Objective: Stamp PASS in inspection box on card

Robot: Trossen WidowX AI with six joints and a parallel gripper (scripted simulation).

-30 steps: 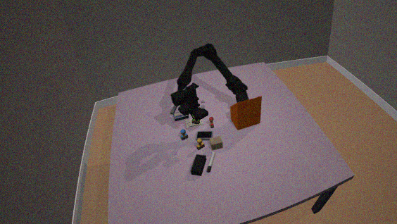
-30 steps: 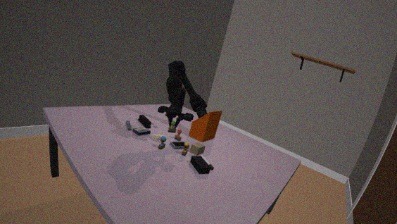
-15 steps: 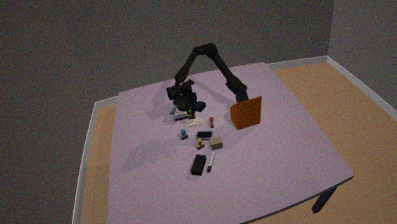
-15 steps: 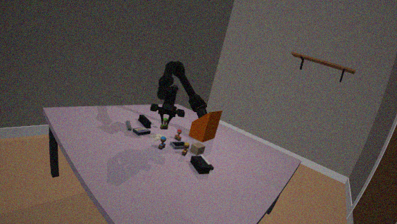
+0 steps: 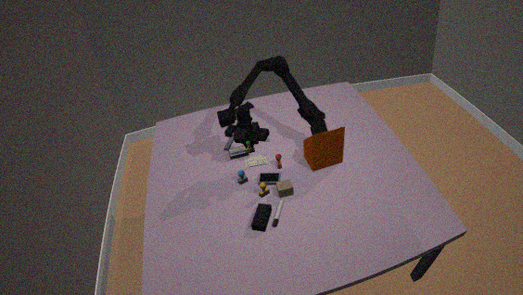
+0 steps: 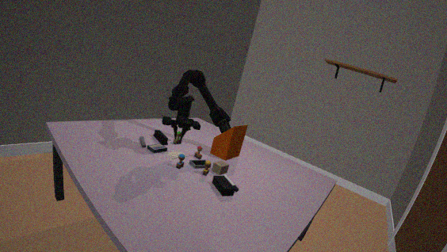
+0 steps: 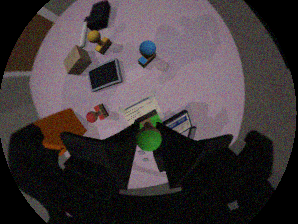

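Right now the pale card is 90 mm below my gripper tip and 20 mm behind it. From my gripper tip the other things lie so: flat tin (90 mm to the right, 80 mm below, 50 mm ahead); blue-knobbed stamp (110 mm to the left, 70 mm below, 60 mm ahead); green-knobbed stamp (right at my gripper tip).
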